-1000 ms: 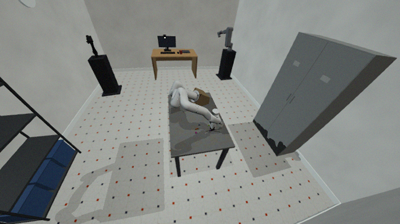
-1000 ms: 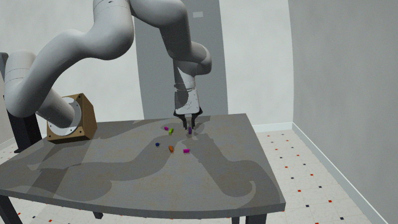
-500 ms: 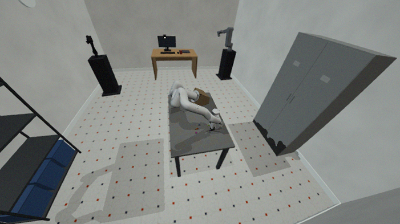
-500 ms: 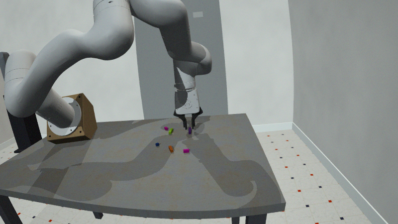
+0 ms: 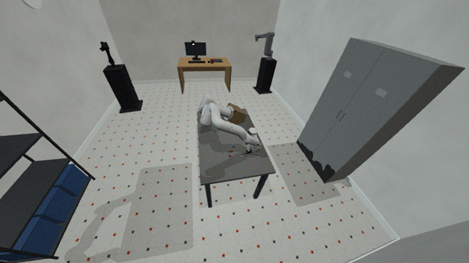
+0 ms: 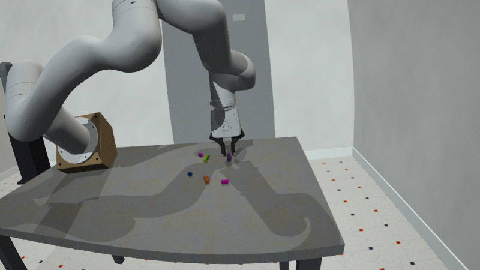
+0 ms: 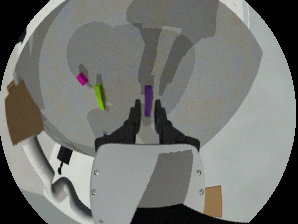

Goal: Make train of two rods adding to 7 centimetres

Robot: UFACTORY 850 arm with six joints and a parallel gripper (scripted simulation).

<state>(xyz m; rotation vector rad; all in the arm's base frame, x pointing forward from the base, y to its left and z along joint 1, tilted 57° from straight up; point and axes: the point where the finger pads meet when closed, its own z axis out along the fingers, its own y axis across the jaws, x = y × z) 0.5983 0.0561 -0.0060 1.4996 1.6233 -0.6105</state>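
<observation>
The purple rod is 3 cm below my hand. Round my hand: lime rod: 8 cm behind, 2 cm to the left, 3 cm below; then blue rod: 13 cm behind, 12 cm to the right, 3 cm below; then orange rod: 8 cm behind, 17 cm to the right, 3 cm below.
</observation>
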